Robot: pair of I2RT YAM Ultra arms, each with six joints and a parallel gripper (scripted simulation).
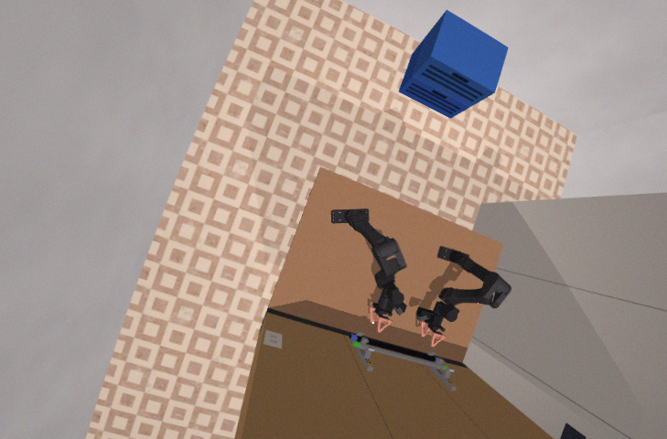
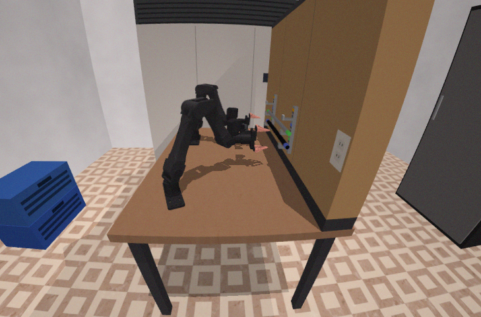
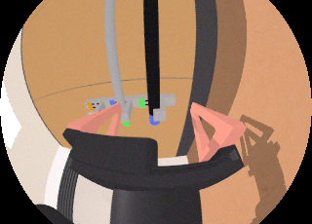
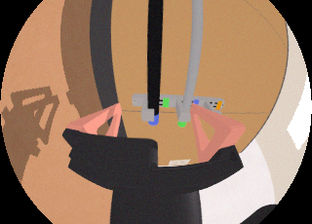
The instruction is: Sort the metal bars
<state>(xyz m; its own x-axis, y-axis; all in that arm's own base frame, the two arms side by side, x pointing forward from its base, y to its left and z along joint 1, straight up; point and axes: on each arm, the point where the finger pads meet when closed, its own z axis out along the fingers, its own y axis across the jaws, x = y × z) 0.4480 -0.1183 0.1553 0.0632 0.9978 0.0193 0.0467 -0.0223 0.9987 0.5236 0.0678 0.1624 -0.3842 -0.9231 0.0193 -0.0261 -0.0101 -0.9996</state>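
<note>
The black bar is 150 mm to the right of my left hand and 90 mm ahead of it. Also, from my left hand: brown wall panel 270 mm above, 200 mm to the right, 190 mm ahead; black baseboard 200 mm to the right, 130 mm below, 120 mm ahead.
</note>
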